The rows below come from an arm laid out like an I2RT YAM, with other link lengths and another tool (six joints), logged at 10 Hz.
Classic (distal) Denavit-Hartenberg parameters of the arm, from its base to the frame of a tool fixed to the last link. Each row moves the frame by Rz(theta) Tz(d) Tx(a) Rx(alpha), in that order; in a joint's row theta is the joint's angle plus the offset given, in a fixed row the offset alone. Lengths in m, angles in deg.
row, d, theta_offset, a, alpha
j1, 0.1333, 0, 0.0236, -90
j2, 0, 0, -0.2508, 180
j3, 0, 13.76, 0.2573, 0
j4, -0.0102, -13.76, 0.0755, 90
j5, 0.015, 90, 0, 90
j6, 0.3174, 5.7, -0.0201, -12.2
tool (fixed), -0.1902, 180, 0, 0
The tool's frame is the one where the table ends.
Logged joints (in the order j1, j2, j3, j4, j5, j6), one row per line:
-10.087, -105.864, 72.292, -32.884, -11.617, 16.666
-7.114, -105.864, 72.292, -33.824, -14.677, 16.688
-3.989, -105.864, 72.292, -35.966, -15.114, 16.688
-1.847, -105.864, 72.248, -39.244, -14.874, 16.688
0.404, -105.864, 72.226, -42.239, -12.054, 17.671
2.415, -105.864, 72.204, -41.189, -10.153, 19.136
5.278, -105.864, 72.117, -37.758, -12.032, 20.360
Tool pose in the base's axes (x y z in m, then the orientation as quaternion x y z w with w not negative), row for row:
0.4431, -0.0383, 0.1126, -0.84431, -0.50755, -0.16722, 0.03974
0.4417, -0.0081, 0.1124, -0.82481, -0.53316, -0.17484, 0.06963
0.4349, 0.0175, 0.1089, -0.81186, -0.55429, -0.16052, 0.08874
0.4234, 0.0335, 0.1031, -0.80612, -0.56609, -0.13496, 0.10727
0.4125, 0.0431, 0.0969, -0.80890, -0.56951, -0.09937, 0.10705
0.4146, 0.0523, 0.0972, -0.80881, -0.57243, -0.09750, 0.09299
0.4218, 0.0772, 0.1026, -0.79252, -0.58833, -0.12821, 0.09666
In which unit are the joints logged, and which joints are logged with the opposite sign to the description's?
The joints are logged in degrees. Opposite sign: j2.
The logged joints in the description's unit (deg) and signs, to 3 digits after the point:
-10.087, 105.864, 72.292, -32.884, -11.617, 16.666
-7.114, 105.864, 72.292, -33.824, -14.677, 16.688
-3.989, 105.864, 72.292, -35.966, -15.114, 16.688
-1.847, 105.864, 72.248, -39.244, -14.874, 16.688
0.404, 105.864, 72.226, -42.239, -12.054, 17.671
2.415, 105.864, 72.204, -41.189, -10.153, 19.136
5.278, 105.864, 72.117, -37.758, -12.032, 20.360

